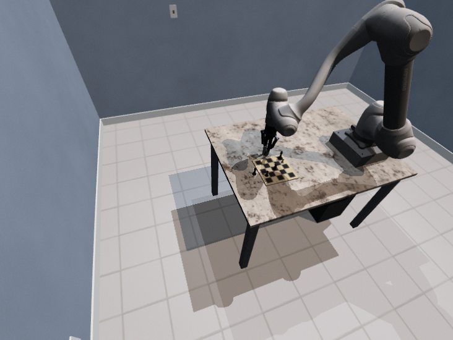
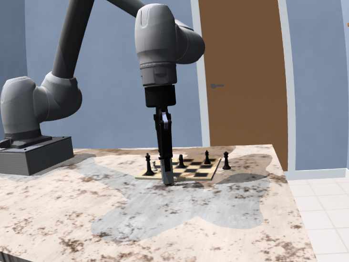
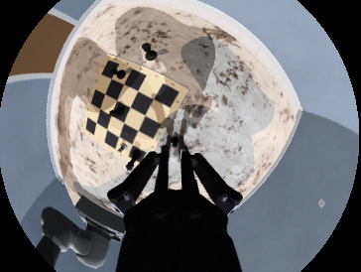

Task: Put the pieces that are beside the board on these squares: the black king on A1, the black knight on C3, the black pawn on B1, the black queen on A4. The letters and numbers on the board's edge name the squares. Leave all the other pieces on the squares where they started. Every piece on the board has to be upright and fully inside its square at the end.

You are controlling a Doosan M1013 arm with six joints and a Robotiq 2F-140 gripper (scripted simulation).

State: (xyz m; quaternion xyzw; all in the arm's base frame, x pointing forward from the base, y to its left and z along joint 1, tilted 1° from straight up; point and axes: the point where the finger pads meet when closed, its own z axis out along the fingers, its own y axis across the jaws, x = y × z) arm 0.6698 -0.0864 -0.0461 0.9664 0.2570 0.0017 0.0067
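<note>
Now: the black pawn 30 mm below my hand. Round my hand: black king 80 mm behind, 60 mm to the left; then small chessboard 10 mm behind, 140 mm to the left, 40 mm below; then white pawn 80 mm behind, 100 mm to the left, 20 mm below.
</note>
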